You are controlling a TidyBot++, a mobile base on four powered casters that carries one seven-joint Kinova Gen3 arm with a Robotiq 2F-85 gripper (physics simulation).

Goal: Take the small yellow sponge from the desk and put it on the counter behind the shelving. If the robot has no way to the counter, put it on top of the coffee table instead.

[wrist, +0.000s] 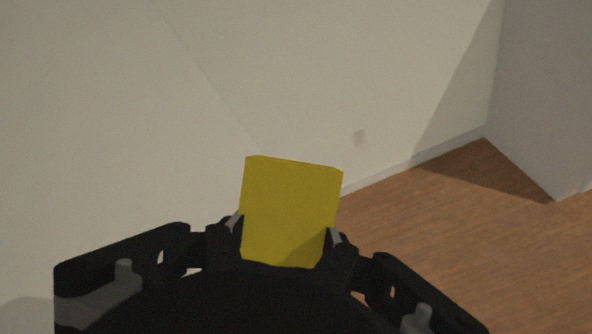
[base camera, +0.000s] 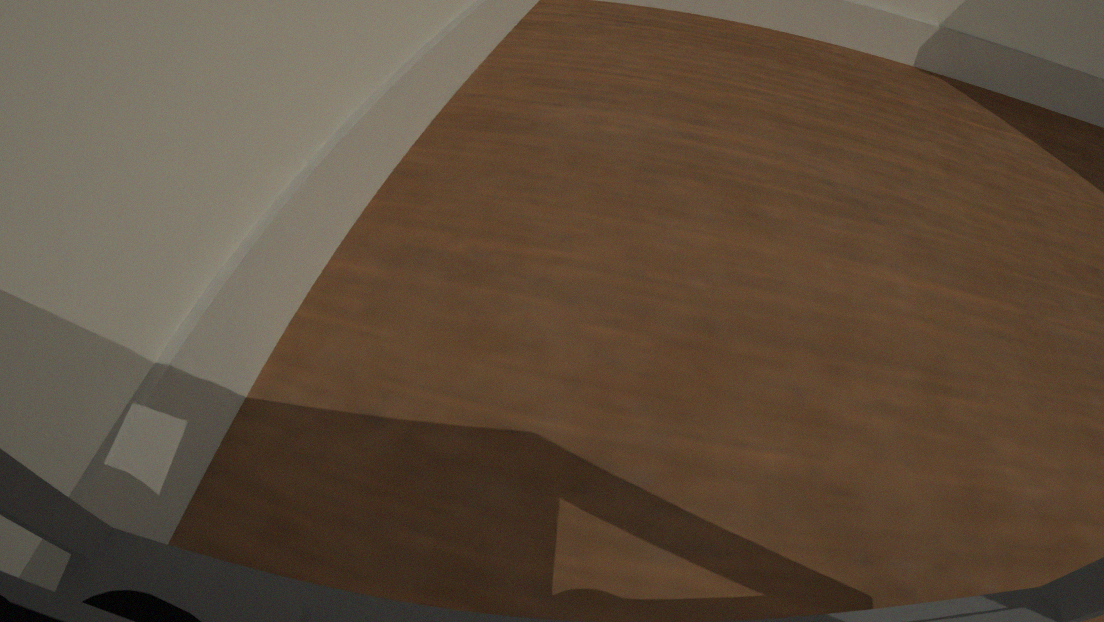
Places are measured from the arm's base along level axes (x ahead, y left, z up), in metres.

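Pixels of known places: gripper, fingertip midpoint: (wrist: 284,230).
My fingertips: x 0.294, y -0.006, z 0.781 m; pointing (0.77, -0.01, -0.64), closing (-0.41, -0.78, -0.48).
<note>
Behind a point stands the place of what it marks.
The small yellow sponge (wrist: 291,207) @(x 0.293, y -0.021, z 0.801 m) is held upright between the two black fingers in the wrist view. My gripper (wrist: 284,230) @(x 0.294, y -0.006, z 0.781 m) is shut on it, with the sponge's upper part standing out beyond the fingertips. A shadow falls across the sponge's lower right corner. The desk, the counter, the shelving and the coffee table do not show in either view.
In the base camera view a pale wall (base camera: 154,139) @(x 0.346, y 0.262, z -0.192 m) with a baseboard (base camera: 332,185) @(x 0.486, y 0.224, z -0.338 m) runs along the left of the wooden floor (base camera: 656,293) @(x 0.433, y -0.051, z -0.397 m) (wrist: 450,235) @(x 0.593, y -0.490, z -0.397 m). Another baseboard (base camera: 1012,73) @(x 1.024, y -0.788, z -0.351 m) crosses the upper right. In the wrist view a grey wall face (wrist: 547,100) @(x 0.684, y -1.030, z 0.065 m) stands at the right, meeting the pale wall at a corner.
</note>
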